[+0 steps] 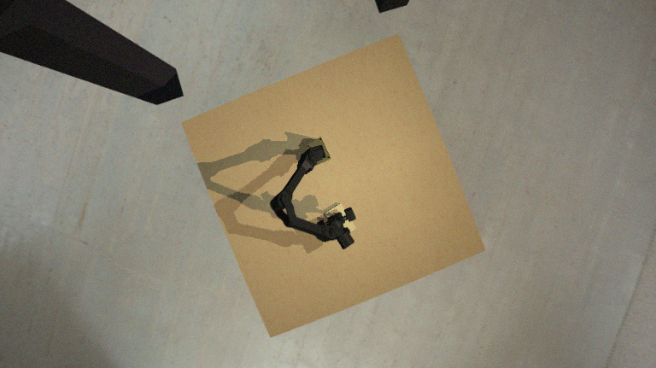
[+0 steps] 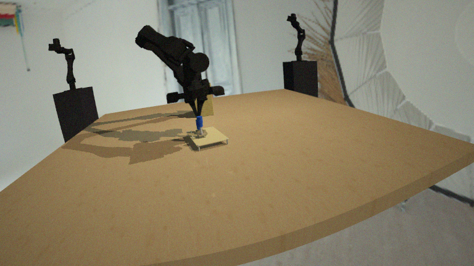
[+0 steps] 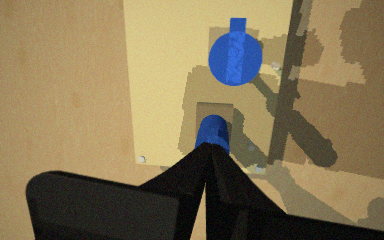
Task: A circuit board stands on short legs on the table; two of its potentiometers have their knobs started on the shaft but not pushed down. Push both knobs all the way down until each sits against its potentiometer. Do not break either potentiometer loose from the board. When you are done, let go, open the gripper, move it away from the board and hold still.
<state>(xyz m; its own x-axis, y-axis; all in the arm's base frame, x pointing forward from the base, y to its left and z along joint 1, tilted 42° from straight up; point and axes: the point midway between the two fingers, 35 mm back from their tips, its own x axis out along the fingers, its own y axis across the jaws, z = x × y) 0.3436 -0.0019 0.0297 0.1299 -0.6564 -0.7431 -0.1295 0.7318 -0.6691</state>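
Right now my gripper tip is 5 cm short of the blue knob, 1 cm to the right of it and 1 cm below it.
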